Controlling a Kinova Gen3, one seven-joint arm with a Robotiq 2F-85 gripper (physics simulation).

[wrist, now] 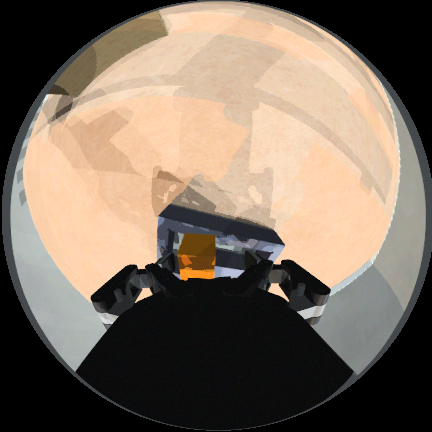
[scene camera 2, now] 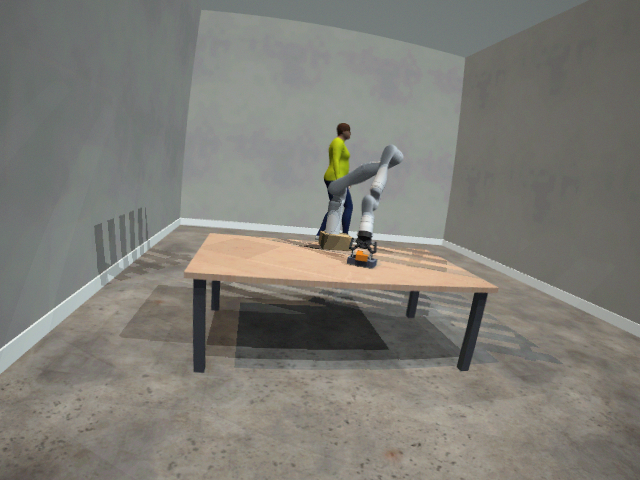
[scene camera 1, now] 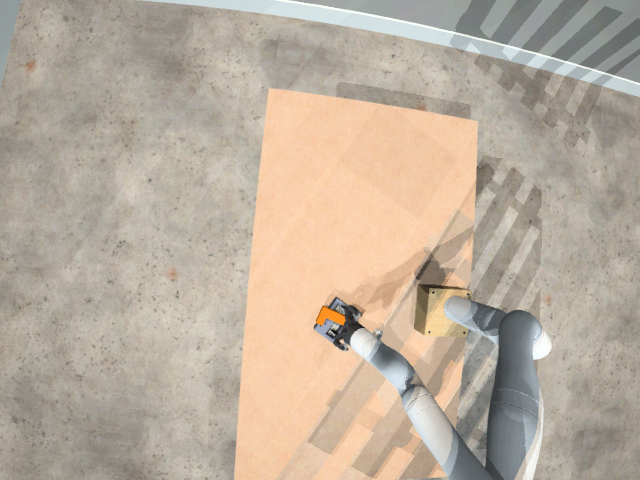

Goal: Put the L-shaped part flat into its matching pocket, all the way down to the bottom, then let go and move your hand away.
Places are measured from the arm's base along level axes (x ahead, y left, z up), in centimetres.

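Pixels of known places: gripper, fingertip midpoint: [wrist: 209, 259] [scene camera 1: 336, 318]; arm's base, link origin: [scene camera 2: 332, 233] [scene camera 1: 454, 308].
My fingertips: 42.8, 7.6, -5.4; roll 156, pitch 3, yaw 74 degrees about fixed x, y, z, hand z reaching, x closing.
For each thing: its top centre in the pictures, then the offset to it from my fingertips, as dx, dy, dz. Level surfaces: height alone.
- orange L-shaped part, top centre: [wrist: 211, 292] [scene camera 1: 334, 321] [scene camera 2: 362, 252] +1.4, -0.1, +3.6
- grey-blue pocket block, top centre: [wrist: 215, 264] [scene camera 1: 335, 321] [scene camera 2: 362, 257] +0.3, +0.7, +0.7
- wooden table, surface height: dz -3.0
The orange L-shaped part [scene camera 1: 325, 314] [scene camera 2: 361, 254] [wrist: 196, 255] lies inside the grey-blue pocket block [scene camera 1: 336, 302] [scene camera 2: 363, 264] [wrist: 225, 225], at its left side. I cannot tell how deep it sits. The block rests on the wooden table [scene camera 1: 361, 154] [scene camera 2: 258, 263] [wrist: 120, 201]. My gripper [scene camera 1: 345, 326] [scene camera 2: 364, 244] [wrist: 209, 259] is open wide and empty. It hangs just above the block, with a finger on each side and neither touching the part.
The arm's wooden base block [scene camera 1: 431, 310] [scene camera 2: 333, 240] stands at the table's edge close to the pocket block. A person in a yellow top [scene camera 2: 338, 160] stands behind the table, near the arm.
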